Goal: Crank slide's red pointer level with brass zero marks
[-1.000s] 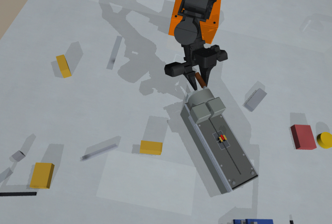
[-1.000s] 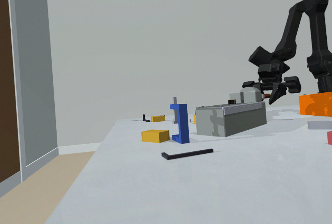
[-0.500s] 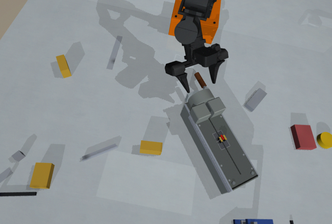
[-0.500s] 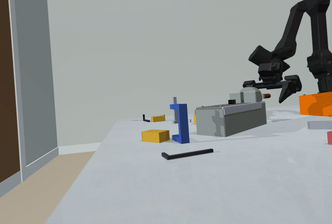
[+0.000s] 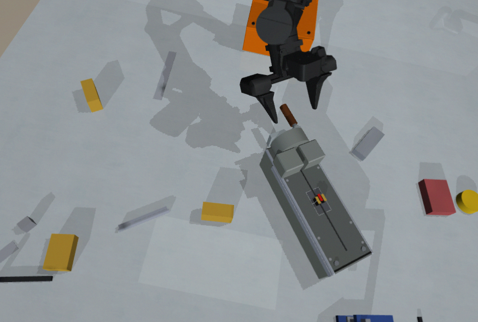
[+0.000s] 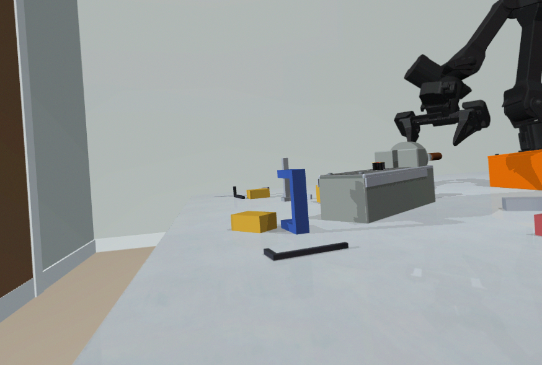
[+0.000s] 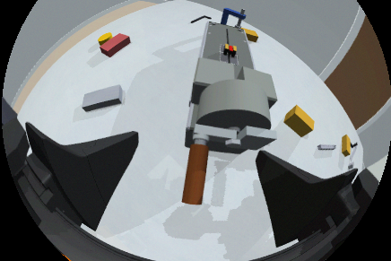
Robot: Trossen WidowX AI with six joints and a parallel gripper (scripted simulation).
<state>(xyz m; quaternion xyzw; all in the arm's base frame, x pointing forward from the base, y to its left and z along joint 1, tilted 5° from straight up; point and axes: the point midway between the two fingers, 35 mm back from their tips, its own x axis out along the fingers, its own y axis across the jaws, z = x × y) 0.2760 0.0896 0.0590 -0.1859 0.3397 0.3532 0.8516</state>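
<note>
Now: the brown handle 10 mm behind my gripper tip, 10 mm to the right of it and 20 mm below it. The rest, counted from my gripper tip: red pointer: 140 mm ahead, 100 mm to the left, 30 mm below; grey block: 80 mm behind, 190 mm to the left, 100 mm below; blue clamp: 300 mm ahead, 240 mm to the left, 60 mm below.
</note>
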